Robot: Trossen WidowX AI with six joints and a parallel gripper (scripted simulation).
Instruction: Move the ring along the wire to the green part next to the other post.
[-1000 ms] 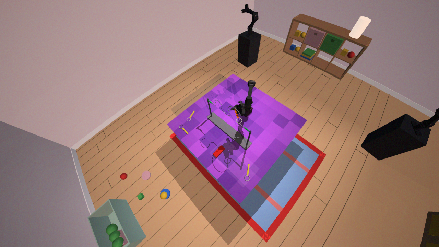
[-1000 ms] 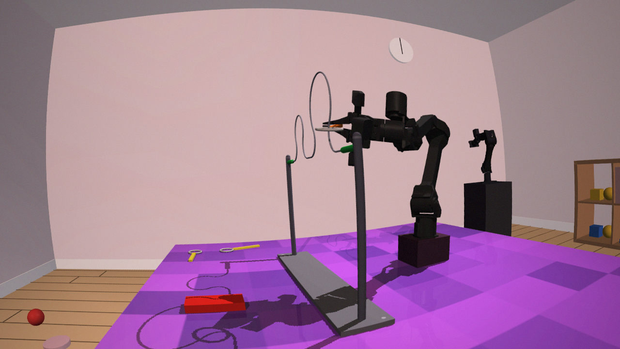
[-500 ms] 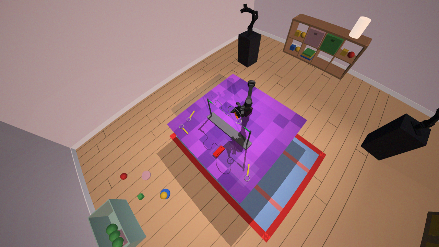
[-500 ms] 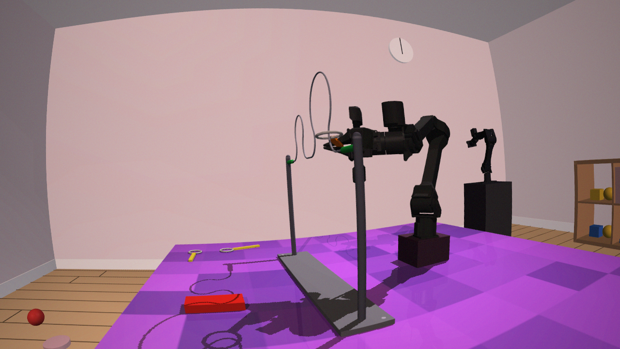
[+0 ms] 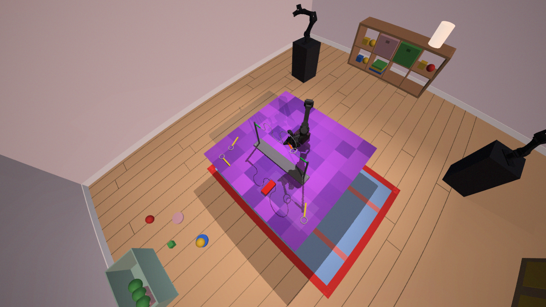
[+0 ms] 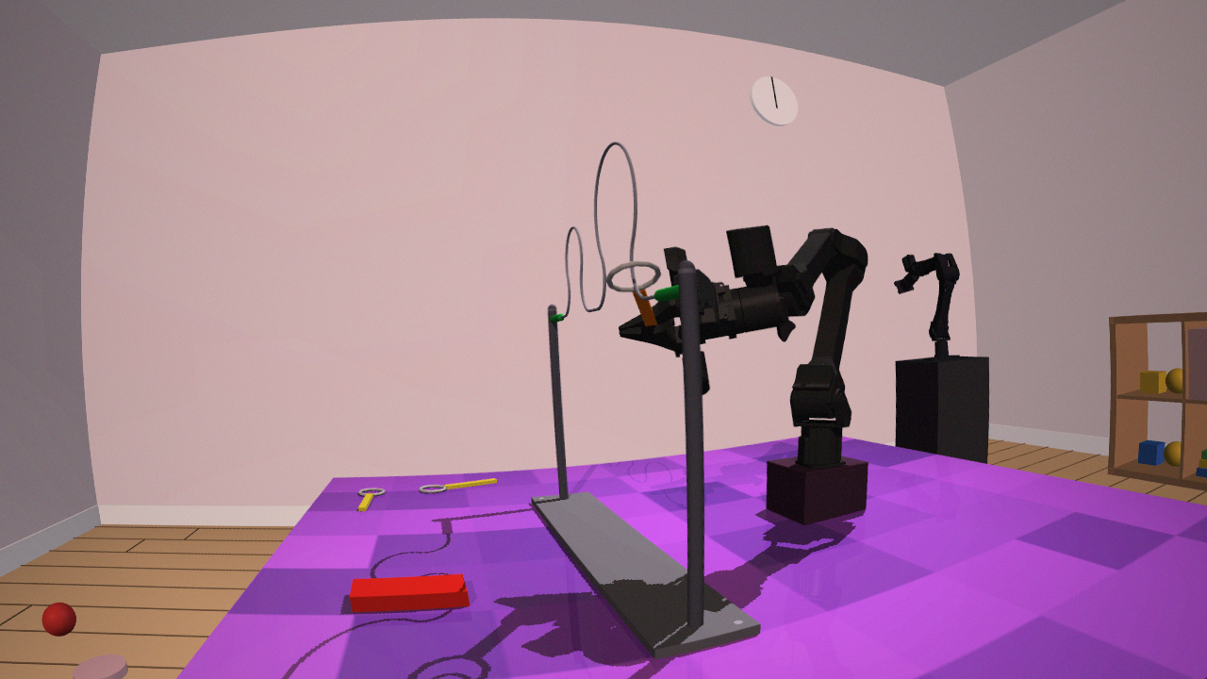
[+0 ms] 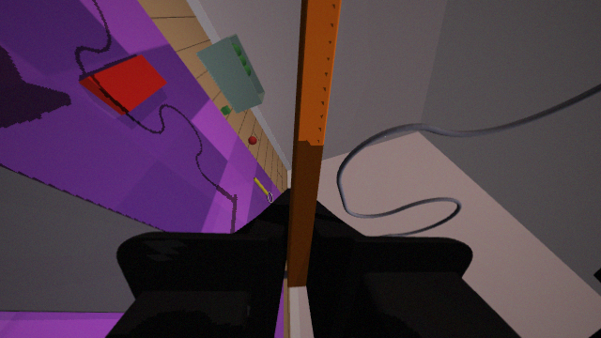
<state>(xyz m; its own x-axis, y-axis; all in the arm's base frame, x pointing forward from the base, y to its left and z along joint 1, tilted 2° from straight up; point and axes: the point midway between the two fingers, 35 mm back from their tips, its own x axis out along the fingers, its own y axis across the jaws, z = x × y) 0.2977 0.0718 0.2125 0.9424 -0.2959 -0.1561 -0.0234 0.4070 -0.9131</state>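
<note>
Now: gripper tip 9 cm to the right of the ring with orange handle, 4 cm below it and 1 cm past it. The rest, counted from my gripper tip: red block (29 cm below, 29 cm ahead, 12 cm to the left).
</note>
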